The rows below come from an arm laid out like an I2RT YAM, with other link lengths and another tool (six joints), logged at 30 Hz.
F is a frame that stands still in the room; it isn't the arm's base.
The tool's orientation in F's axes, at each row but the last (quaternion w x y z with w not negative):
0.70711 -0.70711 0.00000 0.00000
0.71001 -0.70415 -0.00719 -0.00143
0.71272 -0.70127 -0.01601 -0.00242
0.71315 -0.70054 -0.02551 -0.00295
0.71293 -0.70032 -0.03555 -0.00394
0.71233 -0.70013 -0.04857 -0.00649
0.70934 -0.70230 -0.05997 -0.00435
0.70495 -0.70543 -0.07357 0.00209
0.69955 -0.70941 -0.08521 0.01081
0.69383 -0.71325 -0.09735 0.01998
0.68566 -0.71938 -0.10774 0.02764
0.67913 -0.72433 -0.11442 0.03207
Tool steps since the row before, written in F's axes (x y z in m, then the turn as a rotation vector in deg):
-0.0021 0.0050 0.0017 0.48 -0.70 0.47
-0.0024 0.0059 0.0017 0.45 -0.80 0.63
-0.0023 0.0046 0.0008 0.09 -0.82 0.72
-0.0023 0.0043 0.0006 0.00 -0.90 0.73
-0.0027 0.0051 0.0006 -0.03 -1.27 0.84
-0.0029 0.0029 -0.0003 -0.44 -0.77 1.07
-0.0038 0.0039 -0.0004 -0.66 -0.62 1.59
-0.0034 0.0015 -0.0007 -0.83 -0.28 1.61
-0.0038 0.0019 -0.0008 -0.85 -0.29 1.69
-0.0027 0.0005 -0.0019 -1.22 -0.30 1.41
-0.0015 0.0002 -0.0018 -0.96 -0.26 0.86
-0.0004 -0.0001 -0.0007 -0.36 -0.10 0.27
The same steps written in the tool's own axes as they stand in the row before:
-0.0021 -0.0017 0.0050 0.48 -0.47 -0.70
-0.0023 -0.0017 0.0059 0.45 -0.63 -0.80
-0.0022 -0.0008 0.0047 0.09 -0.73 -0.81
-0.0021 -0.0006 0.0044 0.00 -0.75 -0.89
-0.0024 -0.0007 0.0052 -0.04 -0.86 -1.25
-0.0027 0.0001 0.0031 -0.40 -1.12 -0.73
-0.0035 0.0001 0.0042 -0.56 -1.65 -0.56
-0.0033 0.0004 0.0019 -0.69 -1.69 -0.20
-0.0036 0.0004 0.0024 -0.70 -1.77 -0.21
-0.0028 0.0016 0.0010 -1.10 -1.53 -0.15
-0.0016 0.0016 0.0006 -0.89 -0.96 -0.12
-0.0005 0.0007 0.0000 -0.34 -0.31 -0.05

